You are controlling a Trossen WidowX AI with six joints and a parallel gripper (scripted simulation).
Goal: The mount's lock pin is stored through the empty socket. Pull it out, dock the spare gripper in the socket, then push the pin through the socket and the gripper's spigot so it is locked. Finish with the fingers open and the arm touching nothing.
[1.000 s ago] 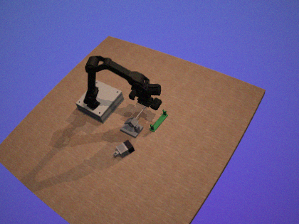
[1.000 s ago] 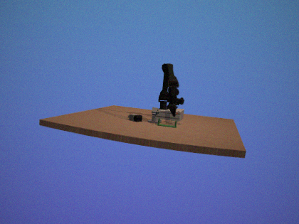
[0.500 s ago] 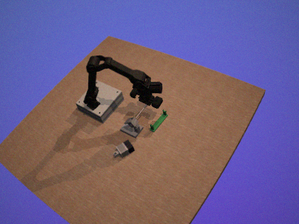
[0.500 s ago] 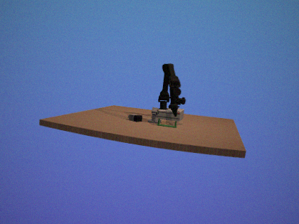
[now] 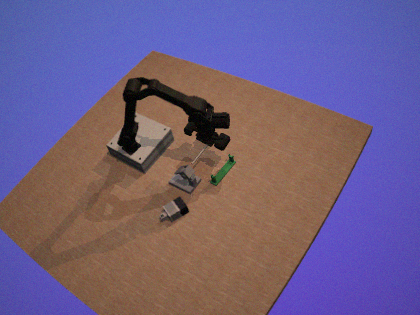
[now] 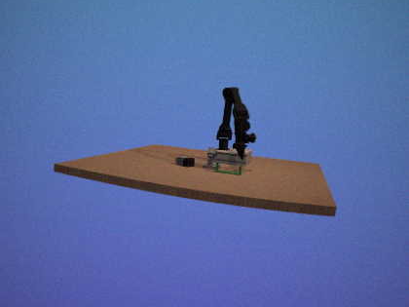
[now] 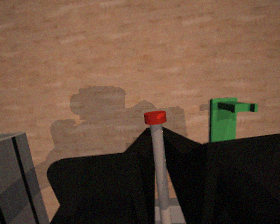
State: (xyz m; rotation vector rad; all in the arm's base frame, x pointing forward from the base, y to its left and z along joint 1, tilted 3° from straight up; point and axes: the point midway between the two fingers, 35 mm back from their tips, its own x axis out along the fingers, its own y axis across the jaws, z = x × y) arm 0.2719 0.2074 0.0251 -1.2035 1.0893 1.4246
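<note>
Right now the green rack is 10 cm ahead of my gripper tip, 4 cm to the right of it and 4 cm below it. The rest, counted from my gripper tip: spare gripper (31 cm to the right, 8 cm ahead, 4 cm below); then grey mount (17 cm to the right, 2 cm ahead, 1 cm below).
</note>
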